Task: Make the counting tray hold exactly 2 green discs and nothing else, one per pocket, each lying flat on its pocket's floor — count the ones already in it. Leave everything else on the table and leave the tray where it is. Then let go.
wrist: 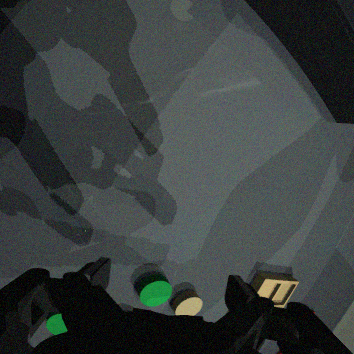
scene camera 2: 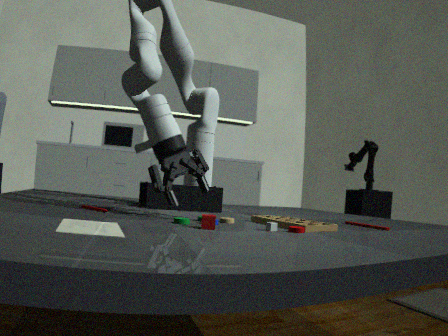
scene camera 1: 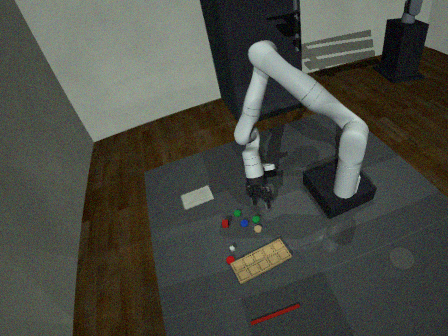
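Note:
The wooden counting tray (scene camera 1: 237,273) (scene camera 2: 321,228) (wrist: 280,281) lies flat; no disc shows in its pockets in the scene camera 1 view. One green disc (scene camera 1: 256,219) (wrist: 155,293) lies on the table beside the tan disc. Another green disc (scene camera 1: 237,213) (scene camera 2: 181,221) (wrist: 56,325) lies farther from the tray, near the red cube; the gripper partly hides it in the wrist view. My gripper (scene camera 1: 262,204) (scene camera 2: 190,197) (wrist: 168,280) is open and empty, above the table on the robot-base side of the green discs.
A blue disc (scene camera 1: 244,223) and tan disc (scene camera 1: 257,229) (scene camera 2: 227,220) (wrist: 188,306) lie near the green discs, with a red cube (scene camera 1: 225,224) (scene camera 2: 208,222). A white cube (scene camera 1: 232,248) and red disc (scene camera 1: 230,259) sit by the tray's end. A pale card (scene camera 1: 197,197) and red bar (scene camera 1: 275,314) lie farther off.

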